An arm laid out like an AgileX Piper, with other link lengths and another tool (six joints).
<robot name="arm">
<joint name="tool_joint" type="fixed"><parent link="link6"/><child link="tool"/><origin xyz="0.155 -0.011 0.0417" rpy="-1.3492 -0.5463 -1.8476"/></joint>
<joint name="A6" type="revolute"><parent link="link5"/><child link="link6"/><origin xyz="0.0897 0 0.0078" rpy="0 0 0"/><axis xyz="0.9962 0 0.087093"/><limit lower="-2.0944" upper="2.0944"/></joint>
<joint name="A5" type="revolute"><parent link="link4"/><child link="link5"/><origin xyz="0 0 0" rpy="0 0 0"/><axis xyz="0 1 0"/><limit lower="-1.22" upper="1.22"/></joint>
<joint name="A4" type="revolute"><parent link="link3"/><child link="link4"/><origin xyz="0.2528 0 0.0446" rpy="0 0 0"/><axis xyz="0.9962 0 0.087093"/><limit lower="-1.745" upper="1.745"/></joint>
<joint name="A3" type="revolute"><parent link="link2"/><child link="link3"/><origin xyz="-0.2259 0 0.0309" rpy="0 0 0"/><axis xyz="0 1 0"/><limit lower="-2.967" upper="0"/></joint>
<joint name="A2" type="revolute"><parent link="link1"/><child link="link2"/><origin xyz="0 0 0" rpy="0 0 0"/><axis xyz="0 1 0"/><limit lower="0" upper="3.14"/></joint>
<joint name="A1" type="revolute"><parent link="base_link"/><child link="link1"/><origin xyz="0 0 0.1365" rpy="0 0 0"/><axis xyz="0 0 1"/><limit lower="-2.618" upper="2.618"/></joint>
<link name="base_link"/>
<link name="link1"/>
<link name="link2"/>
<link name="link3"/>
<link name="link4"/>
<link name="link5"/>
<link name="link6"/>
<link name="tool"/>
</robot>
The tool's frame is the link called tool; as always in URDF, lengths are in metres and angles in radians.
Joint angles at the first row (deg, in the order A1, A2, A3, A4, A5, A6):
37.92 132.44 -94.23 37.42 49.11 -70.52
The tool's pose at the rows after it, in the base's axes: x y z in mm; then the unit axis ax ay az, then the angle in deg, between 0 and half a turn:
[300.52, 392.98, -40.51, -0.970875, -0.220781, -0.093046, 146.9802]
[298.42, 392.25, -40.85, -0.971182, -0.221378, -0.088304, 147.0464]
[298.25, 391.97, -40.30, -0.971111, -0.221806, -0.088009, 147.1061]
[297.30, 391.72, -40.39, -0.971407, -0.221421, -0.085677, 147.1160]
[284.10, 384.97, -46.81, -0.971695, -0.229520, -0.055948, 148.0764]
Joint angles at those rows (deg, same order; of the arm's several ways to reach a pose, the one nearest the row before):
37.92 132.44 -94.36 37.26 50.00 -70.12
37.92 132.44 -94.37 37.18 50.52 -69.99
37.92 132.34 -94.37 37.05 50.65 -69.89
37.92 132.34 -94.37 37.05 50.88 -69.78
37.92 132.82 -94.36 36.08 53.89 -69.37

